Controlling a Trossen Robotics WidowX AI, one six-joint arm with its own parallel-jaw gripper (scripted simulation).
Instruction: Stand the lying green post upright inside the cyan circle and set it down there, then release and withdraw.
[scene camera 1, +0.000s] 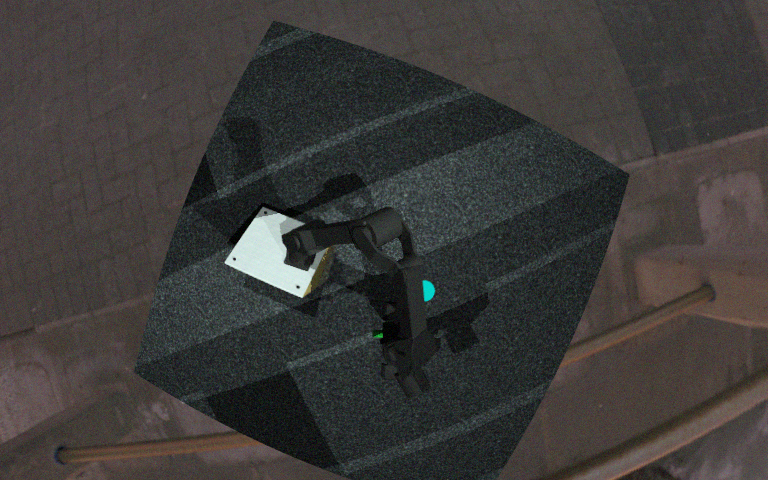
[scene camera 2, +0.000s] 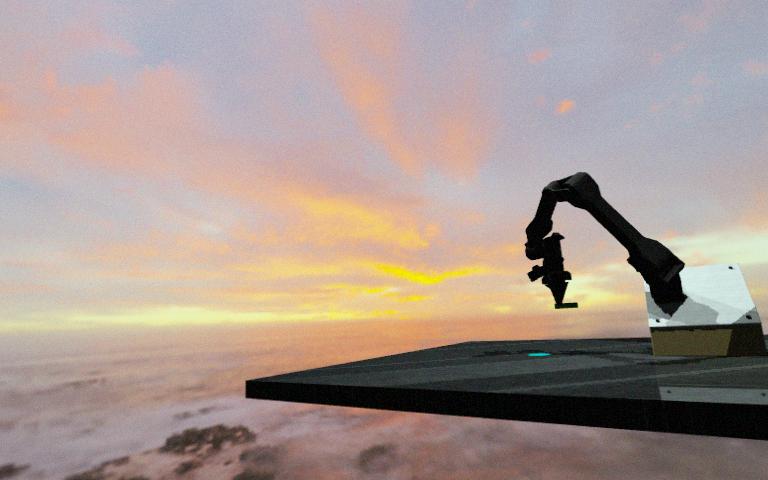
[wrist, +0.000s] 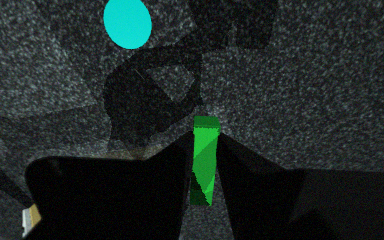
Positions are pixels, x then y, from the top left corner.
Scene:
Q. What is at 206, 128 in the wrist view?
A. A green post.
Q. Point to my gripper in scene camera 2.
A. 559, 305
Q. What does my gripper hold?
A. A green post.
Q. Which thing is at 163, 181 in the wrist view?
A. My gripper.

